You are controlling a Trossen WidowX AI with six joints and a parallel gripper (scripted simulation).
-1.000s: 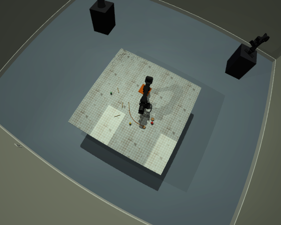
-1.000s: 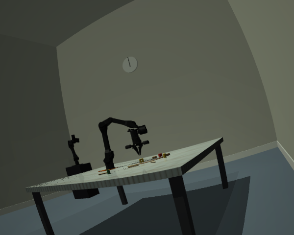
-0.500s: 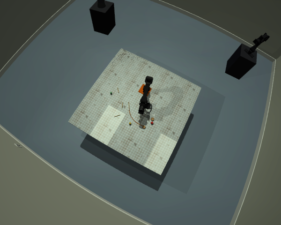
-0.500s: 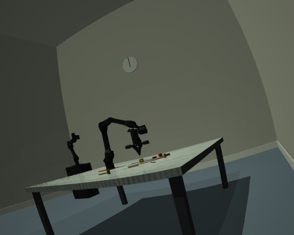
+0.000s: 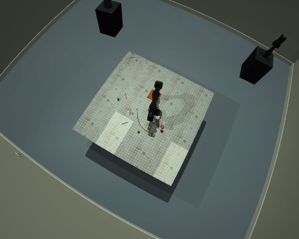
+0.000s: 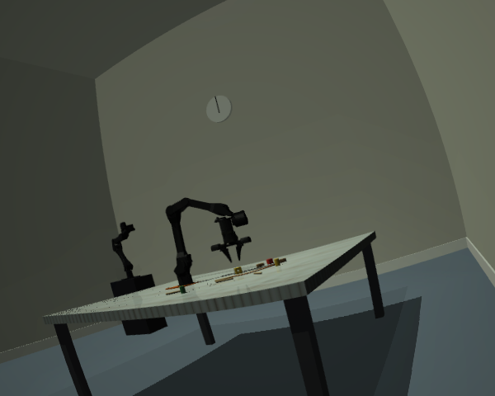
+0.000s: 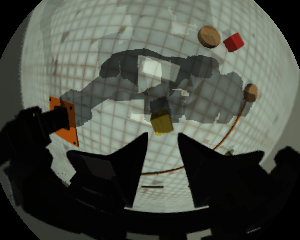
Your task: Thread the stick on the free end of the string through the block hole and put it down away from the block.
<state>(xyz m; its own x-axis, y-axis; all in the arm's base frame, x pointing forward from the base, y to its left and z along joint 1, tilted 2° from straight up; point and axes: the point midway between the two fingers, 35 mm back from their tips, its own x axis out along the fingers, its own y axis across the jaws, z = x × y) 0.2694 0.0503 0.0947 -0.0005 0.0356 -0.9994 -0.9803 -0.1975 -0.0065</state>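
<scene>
Right now my gripper tip is 4 cm above the yellow wooden block. From my gripper tip the other things lie so: red cube (18 cm to the left, 10 cm ahead, 5 cm below); round wooden disc (17 cm to the left, 5 cm below, 5 cm ahead); round wooden button (19 cm ahead, 11 cm to the left, 5 cm below).
</scene>
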